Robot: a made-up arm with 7 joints. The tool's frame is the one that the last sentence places.
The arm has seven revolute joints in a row. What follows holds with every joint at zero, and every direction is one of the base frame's.
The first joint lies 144 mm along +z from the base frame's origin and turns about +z.
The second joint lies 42 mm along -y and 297 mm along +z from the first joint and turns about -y.
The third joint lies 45 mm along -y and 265 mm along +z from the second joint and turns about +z.
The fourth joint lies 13 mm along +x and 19 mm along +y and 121 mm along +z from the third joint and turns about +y.
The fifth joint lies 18 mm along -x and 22 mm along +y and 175 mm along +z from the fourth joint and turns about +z.
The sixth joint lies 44 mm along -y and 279 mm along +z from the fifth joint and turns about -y.
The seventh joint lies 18 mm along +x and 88 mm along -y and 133 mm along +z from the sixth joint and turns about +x.
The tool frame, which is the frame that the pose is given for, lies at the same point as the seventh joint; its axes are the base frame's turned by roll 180, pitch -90 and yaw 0 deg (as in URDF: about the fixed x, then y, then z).
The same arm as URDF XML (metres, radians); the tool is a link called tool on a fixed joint. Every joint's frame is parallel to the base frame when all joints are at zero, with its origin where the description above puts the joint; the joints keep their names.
<robot name="arm">
<joint name="joint 1" type="continuous"><parent link="base_link"/><child link="link1"/><origin xyz="0.0000 0.0000 0.1440"/><axis xyz="0 0 1"/></joint>
<joint name="joint 2" type="continuous"><parent link="link1"/><child link="link2"/><origin xyz="0.0000 -0.0420 0.2970"/><axis xyz="0 -1 0"/></joint>
<joint name="joint 3" type="continuous"><parent link="link2"/><child link="link3"/><origin xyz="0.0000 -0.0450 0.2650"/><axis xyz="0 0 1"/></joint>
<joint name="joint 4" type="continuous"><parent link="link3"/><child link="link4"/><origin xyz="0.0130 0.0190 0.1210"/><axis xyz="0 1 0"/></joint>
<joint name="joint 5" type="continuous"><parent link="link4"/><child link="link5"/><origin xyz="-0.0180 0.0220 0.1750"/><axis xyz="0 0 1"/></joint>
<joint name="joint 6" type="continuous"><parent link="link5"/><child link="link6"/><origin xyz="0.0000 -0.0440 0.2790"/><axis xyz="0 -1 0"/></joint>
<joint name="joint 7" type="continuous"><parent link="link6"/><child link="link7"/><origin xyz="0.0180 -0.0880 0.1330"/><axis xyz="1 0 0"/></joint>
<joint name="tool_fixed" type="fixed"><parent link="link7"/><child link="tool"/><origin xyz="0.0000 0.0000 0.0000" rpy="3.1416 -1.5708 0.0000"/></joint>
<link name="base_link"/>
<link name="link1"/>
<link name="link2"/>
<link name="link3"/>
<link name="link4"/>
<link name="link5"/>
<link name="link6"/>
<link name="link7"/>
<link name="tool"/>
</robot>

